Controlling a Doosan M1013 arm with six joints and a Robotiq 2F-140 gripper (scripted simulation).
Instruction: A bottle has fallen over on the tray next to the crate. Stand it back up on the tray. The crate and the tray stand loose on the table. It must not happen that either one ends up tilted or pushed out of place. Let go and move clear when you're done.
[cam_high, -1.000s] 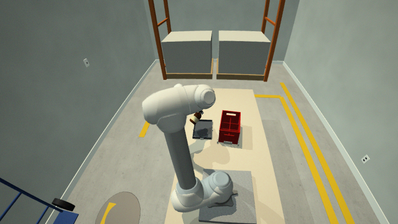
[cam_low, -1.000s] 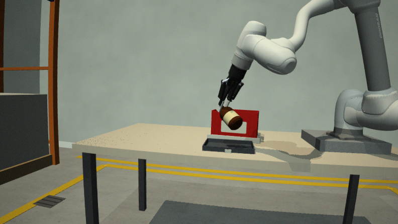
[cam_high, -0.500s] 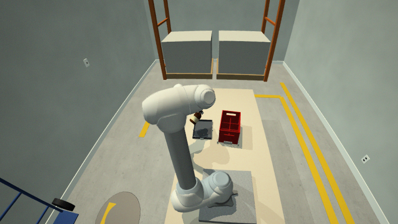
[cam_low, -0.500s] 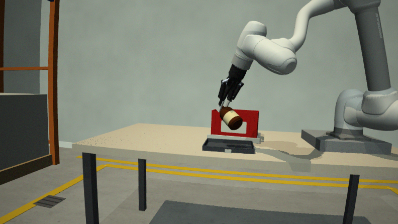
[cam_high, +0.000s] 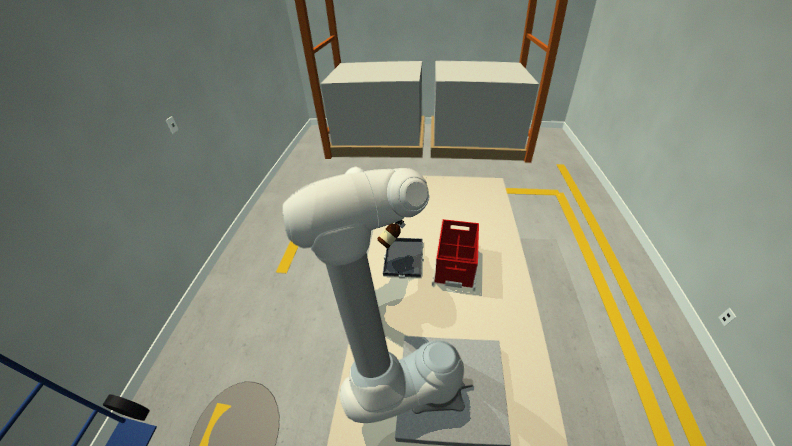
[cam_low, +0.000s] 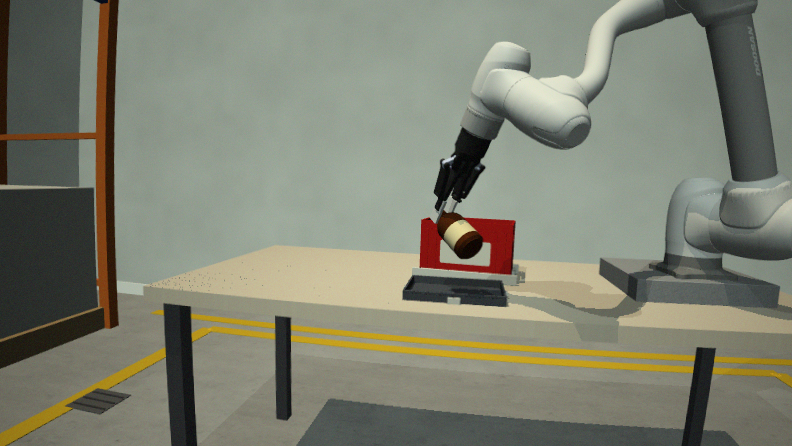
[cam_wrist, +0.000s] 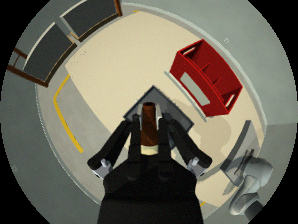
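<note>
The bottle lies 2 cm behind my hand, 3 cm to the left of it and 4 cm below it. The rest, counted from my hand: tray (4 cm behind, 2 cm to the right, 21 cm below); then red crate (10 cm behind, 28 cm to the right, 14 cm below).
</note>
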